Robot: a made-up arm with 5 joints.
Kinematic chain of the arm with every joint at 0, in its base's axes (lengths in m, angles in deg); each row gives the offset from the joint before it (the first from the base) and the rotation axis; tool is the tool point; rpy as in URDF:
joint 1: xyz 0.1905 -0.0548 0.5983 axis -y
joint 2: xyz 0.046 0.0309 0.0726 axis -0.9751 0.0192 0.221
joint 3: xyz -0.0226 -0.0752 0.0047 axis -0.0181 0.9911 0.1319
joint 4: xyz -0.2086 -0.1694 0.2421 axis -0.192 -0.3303 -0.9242
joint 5: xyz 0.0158 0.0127 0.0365 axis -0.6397 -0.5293 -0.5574
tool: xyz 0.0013 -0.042 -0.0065 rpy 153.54 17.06 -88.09
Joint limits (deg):
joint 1: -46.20..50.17
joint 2: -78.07..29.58
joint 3: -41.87..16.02
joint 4: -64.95..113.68
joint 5: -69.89..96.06
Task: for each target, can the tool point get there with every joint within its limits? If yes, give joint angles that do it. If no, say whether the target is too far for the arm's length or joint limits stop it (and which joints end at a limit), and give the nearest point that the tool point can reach.
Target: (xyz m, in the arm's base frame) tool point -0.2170 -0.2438 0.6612
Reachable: yes | joints 36.53 19.81 -27.79 57.77 -17.91
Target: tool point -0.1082 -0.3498 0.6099
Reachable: yes | joints 22.77 -40.64 -1.64 83.16 -13.52
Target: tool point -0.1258 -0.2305 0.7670
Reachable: yes | joints -29.55 -54.14 -28.49 -2.34 38.23
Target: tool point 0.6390 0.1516 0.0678
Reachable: no: too far | nearest point 0.0366 -0.0419 0.2690 | short by 0.664 m
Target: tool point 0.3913 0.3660 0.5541
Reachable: no: joint limits stop it (at a limit: joint 1, joint 2, joint 3, joint 4, joint 5) | nearest point 0.0278 -0.0320 0.3110 | short by 0.591 m
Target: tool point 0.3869 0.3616 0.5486
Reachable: no: joint limits stop it (at a limit: joint 1, joint 2, joint 3, joint 4, joint 5) | nearest point 0.0278 -0.0320 0.3110 | short by 0.583 m
